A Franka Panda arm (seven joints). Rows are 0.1 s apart.
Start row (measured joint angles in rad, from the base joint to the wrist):
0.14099, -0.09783, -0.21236, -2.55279, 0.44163, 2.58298, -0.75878
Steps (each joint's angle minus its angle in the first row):
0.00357, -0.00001, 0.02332, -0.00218, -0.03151, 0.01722, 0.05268
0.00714, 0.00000, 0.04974, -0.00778, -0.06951, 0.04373, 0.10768
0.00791, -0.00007, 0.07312, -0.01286, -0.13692, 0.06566, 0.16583
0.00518, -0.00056, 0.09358, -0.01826, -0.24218, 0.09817, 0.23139
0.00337, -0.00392, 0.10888, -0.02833, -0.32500, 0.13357, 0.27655
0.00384, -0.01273, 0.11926, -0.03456, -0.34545, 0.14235, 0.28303
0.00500, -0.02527, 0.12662, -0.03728, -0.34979, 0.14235, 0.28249
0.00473, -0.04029, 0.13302, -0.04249, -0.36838, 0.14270, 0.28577
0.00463, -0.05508, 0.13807, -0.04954, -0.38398, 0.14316, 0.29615
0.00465, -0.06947, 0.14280, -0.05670, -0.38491, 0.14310, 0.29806
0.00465, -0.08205, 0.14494, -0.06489, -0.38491, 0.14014, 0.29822
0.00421, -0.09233, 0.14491, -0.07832, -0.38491, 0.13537, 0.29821
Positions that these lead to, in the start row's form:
0.14456, -0.09784, -0.18904, -2.55497, 0.41012, 2.60020, -0.70610
0.14813, -0.09783, -0.16262, -2.56057, 0.37212, 2.62671, -0.65110
0.14890, -0.09790, -0.13924, -2.56565, 0.30471, 2.64864, -0.59295
0.14617, -0.09839, -0.11878, -2.57105, 0.19945, 2.68115, -0.52739
0.14436, -0.10175, -0.10348, -2.58112, 0.11663, 2.71655, -0.48223
0.14483, -0.11056, -0.09310, -2.58735, 0.09618, 2.72533, -0.47575
0.14599, -0.12310, -0.08574, -2.59007, 0.09184, 2.72533, -0.47629
0.14572, -0.13812, -0.07934, -2.59528, 0.07325, 2.72568, -0.47301
0.14562, -0.15291, -0.07429, -2.60233, 0.05765, 2.72614, -0.46263
0.14564, -0.16730, -0.06956, -2.60949, 0.05672, 2.72608, -0.46072
0.14564, -0.17988, -0.06742, -2.61768, 0.05672, 2.72312, -0.46056
0.14520, -0.19016, -0.06745, -2.63111, 0.05672, 2.71835, -0.46057

